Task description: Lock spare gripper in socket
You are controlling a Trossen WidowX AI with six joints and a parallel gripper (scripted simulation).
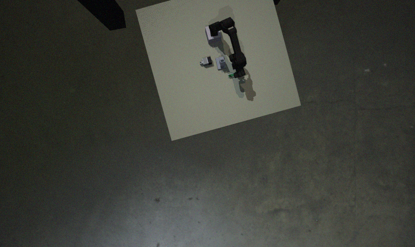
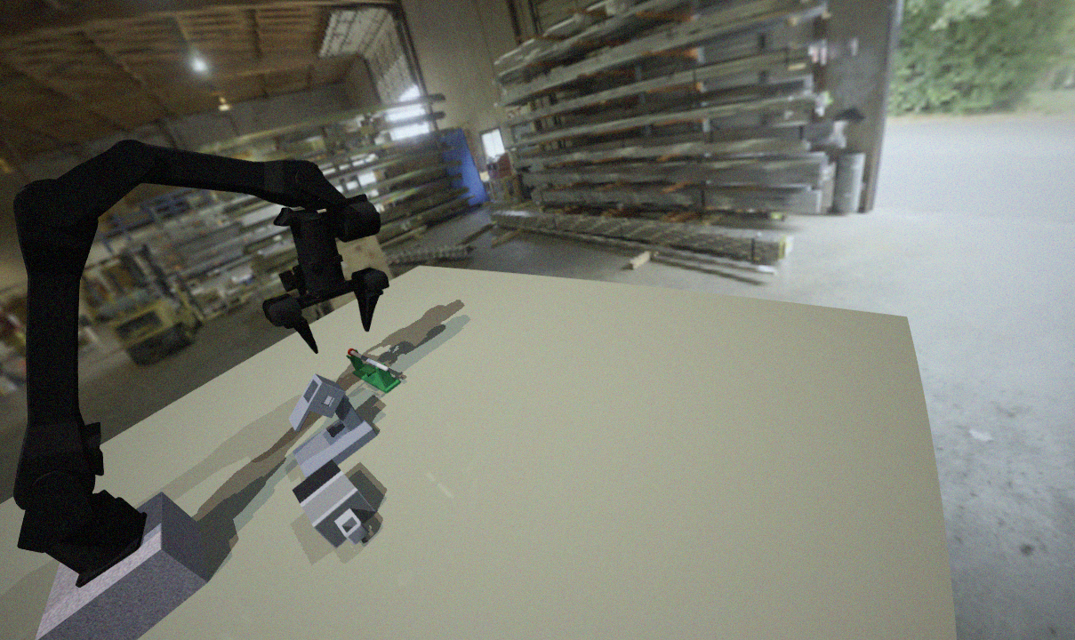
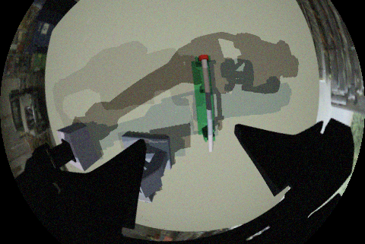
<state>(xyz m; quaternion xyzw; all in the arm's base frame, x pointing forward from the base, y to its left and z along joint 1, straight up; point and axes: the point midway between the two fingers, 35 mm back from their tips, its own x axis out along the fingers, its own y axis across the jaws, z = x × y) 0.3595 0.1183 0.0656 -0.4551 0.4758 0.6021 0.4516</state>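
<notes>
My gripper tip is now 13 cm past the dark grey spare gripper, 24 cm to the left of it and 8 cm above it. Round my gripper tip: green cradle 2 cm ahead, 3 cm to the left, 8 cm below; then mount 8 cm behind, 9 cm to the right, 5 cm below.
</notes>
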